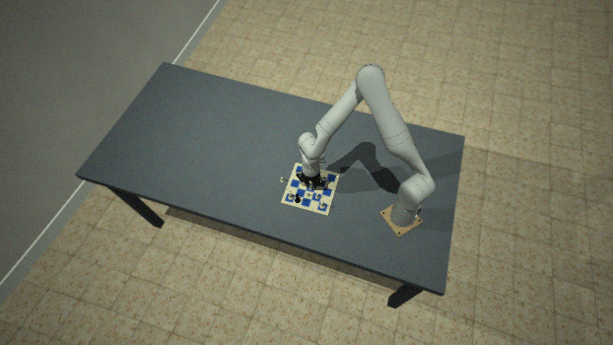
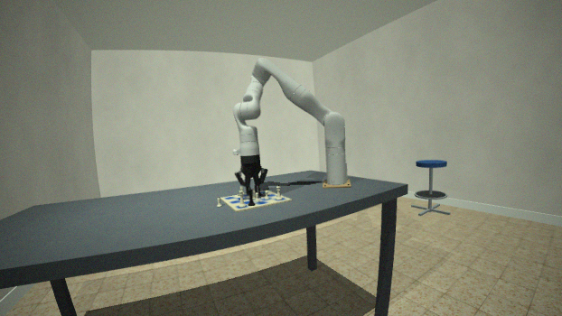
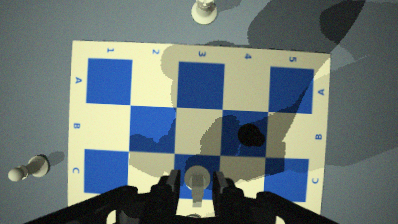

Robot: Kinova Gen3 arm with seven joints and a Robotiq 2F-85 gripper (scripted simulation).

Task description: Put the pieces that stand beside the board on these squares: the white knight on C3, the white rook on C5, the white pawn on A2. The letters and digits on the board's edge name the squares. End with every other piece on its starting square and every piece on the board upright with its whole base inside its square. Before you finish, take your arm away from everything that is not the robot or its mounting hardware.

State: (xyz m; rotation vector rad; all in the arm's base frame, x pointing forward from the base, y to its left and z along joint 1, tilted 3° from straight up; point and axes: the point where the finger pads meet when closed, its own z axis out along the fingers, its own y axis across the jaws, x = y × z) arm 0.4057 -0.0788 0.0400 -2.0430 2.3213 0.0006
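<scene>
Right now the chessboard is 30 mm below my hand. From my hand the other things lie so: white king: 80 mm ahead, 60 mm to the left; then black pawn: 50 mm behind, 30 mm to the right, 20 mm below; then white rook: 140 mm to the right, 20 mm below, 20 mm behind.
</scene>
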